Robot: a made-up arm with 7 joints. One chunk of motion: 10 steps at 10 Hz.
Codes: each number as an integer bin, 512 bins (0 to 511) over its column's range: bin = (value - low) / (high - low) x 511, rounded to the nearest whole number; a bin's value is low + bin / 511 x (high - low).
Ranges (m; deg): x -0.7..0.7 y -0.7..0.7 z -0.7..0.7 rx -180..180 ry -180..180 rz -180..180
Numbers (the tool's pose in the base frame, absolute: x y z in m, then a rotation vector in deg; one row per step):
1: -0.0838 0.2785 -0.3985 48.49 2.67 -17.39
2: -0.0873 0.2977 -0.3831 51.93 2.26 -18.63
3: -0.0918 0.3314 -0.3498 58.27 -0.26 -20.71
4: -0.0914 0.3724 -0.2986 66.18 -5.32 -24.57
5: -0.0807 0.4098 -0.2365 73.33 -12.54 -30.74
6: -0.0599 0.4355 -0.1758 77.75 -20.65 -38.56
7: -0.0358 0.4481 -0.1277 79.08 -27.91 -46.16
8: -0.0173 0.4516 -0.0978 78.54 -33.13 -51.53
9: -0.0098 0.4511 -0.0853 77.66 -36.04 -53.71
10: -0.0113 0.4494 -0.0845 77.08 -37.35 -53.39
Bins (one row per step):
1: 225 357 110 324 259 231
2: 224 364 116 329 259 229
3: 222 376 128 338 255 226
4: 222 391 147 349 248 221
5: 226 405 169 360 238 212
6: 234 414 191 366 226 201
7: 242 419 209 368 216 190
8: 249 420 220 367 208 182
9: 252 420 224 366 204 179
10: 251 420 225 365 202 180

